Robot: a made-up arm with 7 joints.
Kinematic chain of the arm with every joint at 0, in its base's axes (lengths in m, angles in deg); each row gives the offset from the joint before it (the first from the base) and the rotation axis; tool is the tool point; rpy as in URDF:
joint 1: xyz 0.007 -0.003 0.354 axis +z
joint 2: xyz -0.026 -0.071 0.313 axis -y
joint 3: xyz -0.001 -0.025 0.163 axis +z
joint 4: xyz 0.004 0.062 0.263 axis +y
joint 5: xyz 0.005 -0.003 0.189 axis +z
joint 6: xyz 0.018 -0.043 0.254 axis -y
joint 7: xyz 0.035 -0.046 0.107 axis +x
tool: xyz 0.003 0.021 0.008 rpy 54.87 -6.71 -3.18
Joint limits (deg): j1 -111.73..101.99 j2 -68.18..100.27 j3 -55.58..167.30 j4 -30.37..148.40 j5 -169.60..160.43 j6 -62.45..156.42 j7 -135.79..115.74
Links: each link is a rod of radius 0.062 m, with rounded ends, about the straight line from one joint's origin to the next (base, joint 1, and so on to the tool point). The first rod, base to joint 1, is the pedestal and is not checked.
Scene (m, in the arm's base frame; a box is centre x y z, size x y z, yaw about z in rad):
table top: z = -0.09
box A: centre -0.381 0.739 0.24 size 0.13 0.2 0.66 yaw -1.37
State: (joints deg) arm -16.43 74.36 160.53 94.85 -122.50 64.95 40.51
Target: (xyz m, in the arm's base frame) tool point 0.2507 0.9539 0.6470
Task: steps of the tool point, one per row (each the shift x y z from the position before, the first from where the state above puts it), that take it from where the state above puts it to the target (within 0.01 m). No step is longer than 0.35 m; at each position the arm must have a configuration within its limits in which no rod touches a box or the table.
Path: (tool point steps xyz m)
1: -0.1308 0.1882 0.1559
2: -0.0248 0.2010 0.2207
3: 0.0822 0.1527 0.2578
4: 0.1765 0.1754 -0.0586
5: 0.2196 0.1173 -0.0566
6: 0.2407 0.0515 -0.0541
7: 0.2405 -0.0139 -0.0518

